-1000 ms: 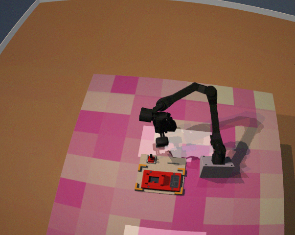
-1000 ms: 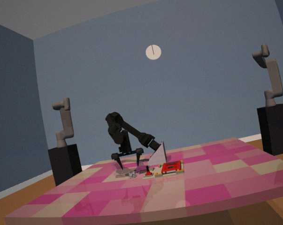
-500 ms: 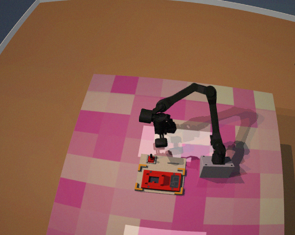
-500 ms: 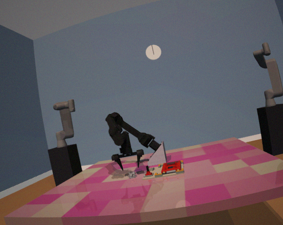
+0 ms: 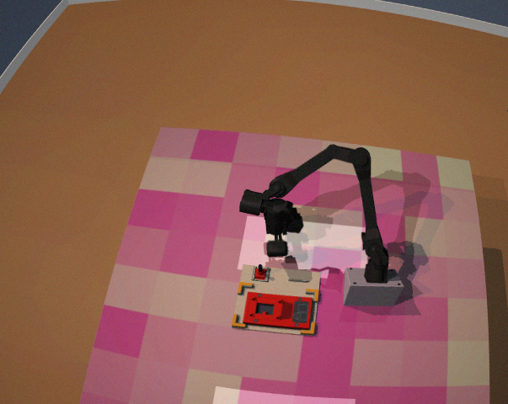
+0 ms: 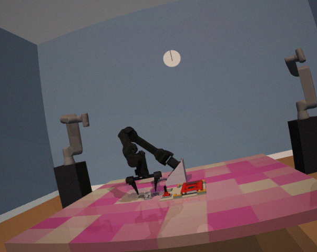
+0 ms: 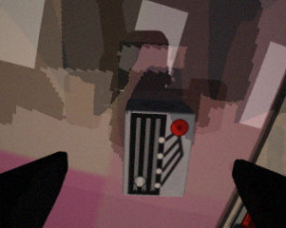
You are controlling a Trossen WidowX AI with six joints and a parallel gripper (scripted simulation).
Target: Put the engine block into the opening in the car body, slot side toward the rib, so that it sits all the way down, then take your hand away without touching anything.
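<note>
The grey engine block is 2 cm below my gripper tip.
</note>
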